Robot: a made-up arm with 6 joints. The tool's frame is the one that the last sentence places.
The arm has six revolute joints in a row. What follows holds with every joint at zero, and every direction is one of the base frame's. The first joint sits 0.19 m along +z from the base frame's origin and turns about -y. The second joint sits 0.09 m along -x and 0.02 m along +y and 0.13 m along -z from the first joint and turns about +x. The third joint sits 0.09 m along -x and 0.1 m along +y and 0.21 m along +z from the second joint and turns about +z. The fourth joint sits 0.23 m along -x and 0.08 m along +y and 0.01 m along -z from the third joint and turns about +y. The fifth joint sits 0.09 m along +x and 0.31 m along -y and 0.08 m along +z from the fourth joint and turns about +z. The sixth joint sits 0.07 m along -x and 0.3 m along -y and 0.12 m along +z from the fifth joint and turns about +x. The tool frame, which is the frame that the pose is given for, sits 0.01 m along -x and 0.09 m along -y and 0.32 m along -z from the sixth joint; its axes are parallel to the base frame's.
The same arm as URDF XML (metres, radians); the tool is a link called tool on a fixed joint. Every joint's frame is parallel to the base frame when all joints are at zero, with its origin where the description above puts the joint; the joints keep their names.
<robot name="arm">
  <joint name="tool_fixed" type="fixed">
    <parent link="link6"/>
    <child link="tool"/>
    <origin xyz="-0.01 -0.09 -0.32"/>
  </joint>
  <joint name="joint 6" type="continuous">
    <parent link="link5"/>
    <child link="link6"/>
    <origin xyz="-0.07 -0.3 0.12"/>
    <axis xyz="1 0 0"/>
  </joint>
  <joint name="joint 5" type="continuous">
    <parent link="link4"/>
    <child link="link5"/>
    <origin xyz="0.09 -0.31 0.08"/>
    <axis xyz="0 0 1"/>
  </joint>
  <joint name="joint 4" type="continuous">
    <parent link="link3"/>
    <child link="link4"/>
    <origin xyz="-0.23 0.08 -0.01"/>
    <axis xyz="0 1 0"/>
  </joint>
  <joint name="joint 3" type="continuous">
    <parent link="link2"/>
    <child link="link3"/>
    <origin xyz="-0.09 0.1 0.21"/>
    <axis xyz="0 0 1"/>
  </joint>
  <joint name="joint 2" type="continuous">
    <parent link="link1"/>
    <child link="link2"/>
    <origin xyz="-0.09 0.02 -0.13"/>
    <axis xyz="1 0 0"/>
  </joint>
  <joint name="joint 1" type="continuous">
    <parent link="base_link"/>
    <child link="link1"/>
    <origin xyz="0 0 0.19"/>
    <axis xyz="0 -1 0"/>
  </joint>
  <link name="base_link"/>
  <link name="link1"/>
  <link name="link2"/>
  <link name="link3"/>
  <link name="link4"/>
  <link name="link5"/>
  <link name="link6"/>
  <link name="tool"/>
</robot>

